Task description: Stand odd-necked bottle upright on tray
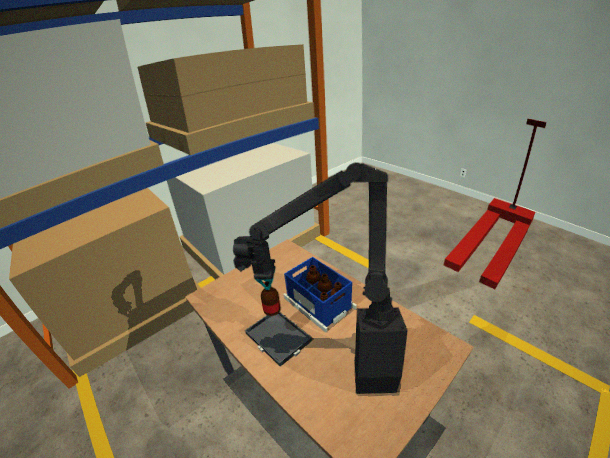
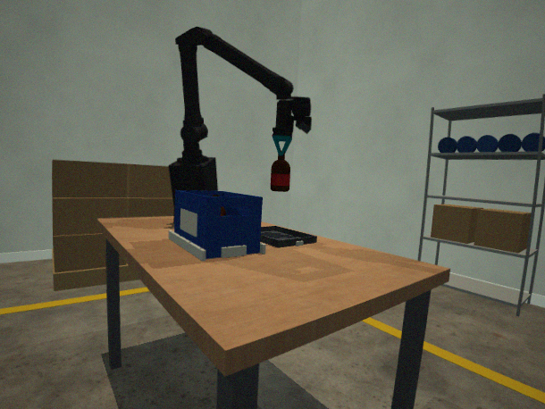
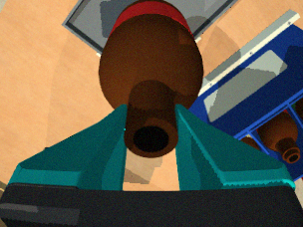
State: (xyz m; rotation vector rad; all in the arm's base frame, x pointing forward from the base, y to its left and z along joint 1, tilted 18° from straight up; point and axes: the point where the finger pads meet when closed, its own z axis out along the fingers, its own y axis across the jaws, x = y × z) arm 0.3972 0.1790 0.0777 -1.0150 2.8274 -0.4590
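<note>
Right now the bottle is 6 cm below my hand. The rest, counted from my hand: crate 28 cm to the right, 25 cm below, 1 cm behind; dark tray 32 cm below.
</note>
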